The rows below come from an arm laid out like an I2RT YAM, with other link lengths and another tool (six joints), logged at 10 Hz.
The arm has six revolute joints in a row. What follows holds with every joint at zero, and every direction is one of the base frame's. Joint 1 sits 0.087 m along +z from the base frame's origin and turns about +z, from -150 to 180 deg. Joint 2 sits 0.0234 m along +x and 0.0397 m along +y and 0.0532 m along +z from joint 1 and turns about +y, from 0 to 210 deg. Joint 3 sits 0.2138 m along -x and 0.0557 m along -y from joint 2 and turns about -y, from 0 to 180 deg. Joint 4 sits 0.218 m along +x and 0.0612 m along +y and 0.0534 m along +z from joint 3 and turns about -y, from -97 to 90 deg. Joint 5 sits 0.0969 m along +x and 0.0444 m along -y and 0.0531 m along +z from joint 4 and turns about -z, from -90 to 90 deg. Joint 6 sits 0.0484 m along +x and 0.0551 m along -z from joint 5 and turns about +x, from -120 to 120 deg. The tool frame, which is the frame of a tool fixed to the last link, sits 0.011 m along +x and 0.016 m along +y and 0.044 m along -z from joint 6; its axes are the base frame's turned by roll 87.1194, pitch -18.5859 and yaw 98.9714 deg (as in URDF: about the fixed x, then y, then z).
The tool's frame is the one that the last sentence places.
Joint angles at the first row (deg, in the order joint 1, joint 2, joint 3, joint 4, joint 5, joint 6):
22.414, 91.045, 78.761, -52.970, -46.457, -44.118
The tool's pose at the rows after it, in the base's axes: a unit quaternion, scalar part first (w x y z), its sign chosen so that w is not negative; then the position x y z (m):
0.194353, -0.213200, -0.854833, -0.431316, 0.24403, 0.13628, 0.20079
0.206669, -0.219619, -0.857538, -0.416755, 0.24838, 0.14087, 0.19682
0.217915, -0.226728, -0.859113, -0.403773, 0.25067, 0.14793, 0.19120
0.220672, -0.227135, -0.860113, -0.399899, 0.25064, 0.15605, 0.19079
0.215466, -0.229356, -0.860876, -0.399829, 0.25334, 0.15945, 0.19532
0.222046, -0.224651, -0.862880, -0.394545, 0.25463, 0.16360, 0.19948
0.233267, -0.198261, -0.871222, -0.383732, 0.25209, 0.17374, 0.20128
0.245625, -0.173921, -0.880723, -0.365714, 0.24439, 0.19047, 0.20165
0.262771, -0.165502, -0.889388, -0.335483, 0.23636, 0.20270, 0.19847
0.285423, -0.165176, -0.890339, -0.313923, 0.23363, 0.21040, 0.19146
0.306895, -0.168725, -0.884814, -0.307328, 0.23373, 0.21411, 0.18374
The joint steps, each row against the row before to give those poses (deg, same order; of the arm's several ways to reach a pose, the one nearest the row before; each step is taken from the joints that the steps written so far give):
0.350, 1.245, 0.611, 0.175, -0.459, 0.262
0.635, 3.236, 2.690, -1.661, 0.634, 0.023
1.135, 2.600, 1.529, -0.263, 0.743, 1.048
1.400, 0.874, 0.788, 0.656, 0.591, 1.488
0.393, 0.525, 1.705, -0.284, 0.677, 0.873
0.633, 1.575, 2.995, -2.340, -0.066, -0.438
2.121, 2.074, 3.232, -2.884, -0.109, -2.163
3.628, 1.968, 2.712, -2.011, 0.874, -0.481
2.972, 2.797, 2.926, -3.189, 1.421, -0.044
1.421, 3.433, 2.626, -2.516, -0.175, -0.153
0.263, 2.447, 1.048, -0.785, -1.464, 0.023

